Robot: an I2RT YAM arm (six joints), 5 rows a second.
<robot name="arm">
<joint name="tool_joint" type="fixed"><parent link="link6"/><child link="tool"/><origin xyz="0 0 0" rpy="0 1.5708 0"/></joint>
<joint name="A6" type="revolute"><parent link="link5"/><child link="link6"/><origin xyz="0.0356 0 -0.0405"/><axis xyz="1 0 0"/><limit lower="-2.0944" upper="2.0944"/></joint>
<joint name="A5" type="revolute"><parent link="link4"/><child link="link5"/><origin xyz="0.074 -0.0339 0.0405"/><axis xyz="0 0 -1"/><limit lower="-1.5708" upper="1.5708"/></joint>
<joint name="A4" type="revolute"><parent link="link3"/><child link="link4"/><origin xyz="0.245 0.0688 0.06"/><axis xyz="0 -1 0"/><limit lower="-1.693" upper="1.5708"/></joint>
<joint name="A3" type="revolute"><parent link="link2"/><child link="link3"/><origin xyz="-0.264 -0.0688 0"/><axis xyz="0 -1 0"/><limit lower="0" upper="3.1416"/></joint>
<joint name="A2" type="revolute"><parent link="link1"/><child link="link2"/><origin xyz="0.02 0.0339 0.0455"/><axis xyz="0 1 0"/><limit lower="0" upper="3.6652"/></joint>
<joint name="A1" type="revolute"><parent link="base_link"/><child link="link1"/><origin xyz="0 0 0.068"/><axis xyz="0 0 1"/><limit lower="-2.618" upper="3.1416"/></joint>
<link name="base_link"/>
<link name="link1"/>
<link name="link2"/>
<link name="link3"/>
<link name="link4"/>
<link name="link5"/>
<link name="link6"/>
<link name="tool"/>
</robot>
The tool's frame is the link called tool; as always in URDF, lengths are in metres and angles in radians.
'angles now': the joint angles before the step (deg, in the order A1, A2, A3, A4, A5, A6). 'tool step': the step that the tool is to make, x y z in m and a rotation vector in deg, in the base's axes. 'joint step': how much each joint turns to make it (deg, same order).
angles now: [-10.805 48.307 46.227 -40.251 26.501 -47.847]
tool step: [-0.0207 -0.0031 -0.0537 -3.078 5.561 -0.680]
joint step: [-2.278 -5.995 -13.124 4.452 1.721 -4.629]
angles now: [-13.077 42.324 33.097 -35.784 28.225 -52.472]
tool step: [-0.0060 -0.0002 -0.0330 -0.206 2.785 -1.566]
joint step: [-0.295 -0.743 -6.919 3.321 1.483 0.393]
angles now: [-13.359 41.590 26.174 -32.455 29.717 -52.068]
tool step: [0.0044 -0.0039 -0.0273 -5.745 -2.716 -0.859]
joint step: [-0.270 0.895 -7.989 14.776 3.916 -3.630]
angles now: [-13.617 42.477 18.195 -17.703 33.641 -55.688]
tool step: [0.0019 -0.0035 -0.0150 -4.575 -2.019 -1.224]
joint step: [-0.524 1.549 -4.929 11.373 3.060 -3.187]
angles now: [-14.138 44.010 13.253 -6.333 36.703 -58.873]
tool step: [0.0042 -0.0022 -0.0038 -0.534 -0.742 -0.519]
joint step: [-0.340 2.558 -0.693 4.224 0.343 -0.202]
